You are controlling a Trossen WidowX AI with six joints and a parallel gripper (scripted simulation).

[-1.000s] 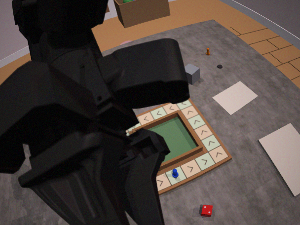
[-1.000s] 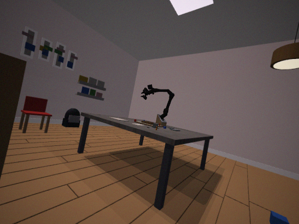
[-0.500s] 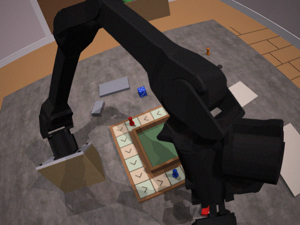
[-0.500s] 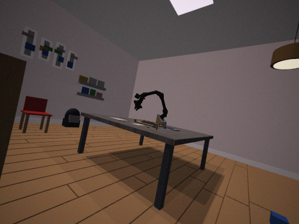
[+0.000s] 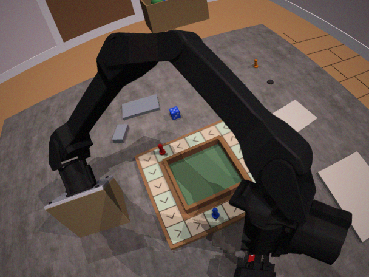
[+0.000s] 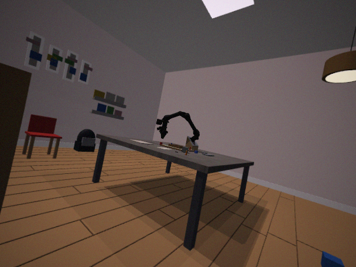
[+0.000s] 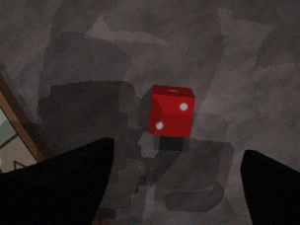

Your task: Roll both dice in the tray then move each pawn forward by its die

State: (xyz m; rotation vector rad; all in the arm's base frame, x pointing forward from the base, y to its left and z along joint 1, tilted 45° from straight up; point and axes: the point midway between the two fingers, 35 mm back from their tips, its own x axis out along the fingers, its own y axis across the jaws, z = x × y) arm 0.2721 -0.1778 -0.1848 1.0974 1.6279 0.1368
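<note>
The die lies 1 cm ahead of my gripper tip, 48 cm to the left of it and 6 cm below it. Also, from my gripper tip: blue pawn 2 cm behind, 14 cm to the left, 4 cm below; then green tray 25 cm to the left, 6 cm below; then red pawn 7 cm behind, 36 cm to the left, 4 cm below.
</note>
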